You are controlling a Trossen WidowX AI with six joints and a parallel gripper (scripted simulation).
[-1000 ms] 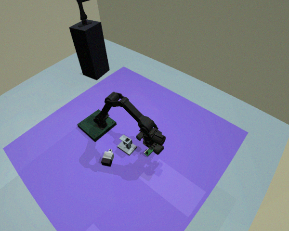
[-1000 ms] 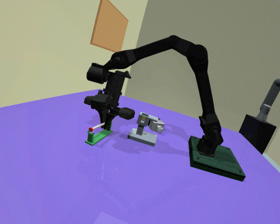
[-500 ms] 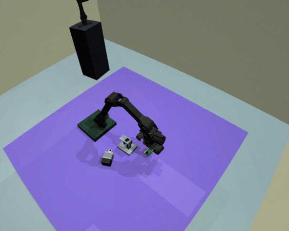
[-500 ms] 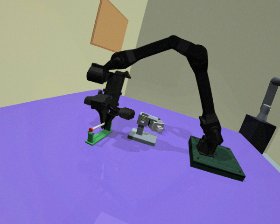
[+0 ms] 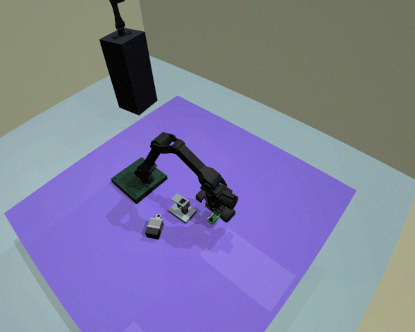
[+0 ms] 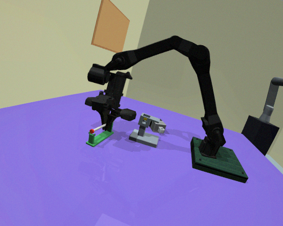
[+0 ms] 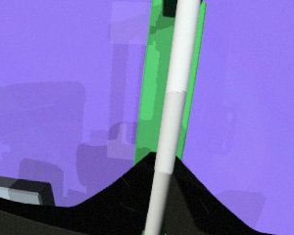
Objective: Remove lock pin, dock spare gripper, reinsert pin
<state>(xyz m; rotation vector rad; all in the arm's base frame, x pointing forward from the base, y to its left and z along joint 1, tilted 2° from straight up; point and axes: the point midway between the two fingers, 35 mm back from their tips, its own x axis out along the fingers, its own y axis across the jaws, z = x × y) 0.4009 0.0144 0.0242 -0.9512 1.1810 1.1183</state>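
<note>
Right now my gripper tip is 2 cm to the right of the green cradle. The rest, counted from my gripper tip: grey mount (14 cm behind, 6 cm to the right, 3 cm above); spare gripper (20 cm to the right, 20 cm behind).
</note>
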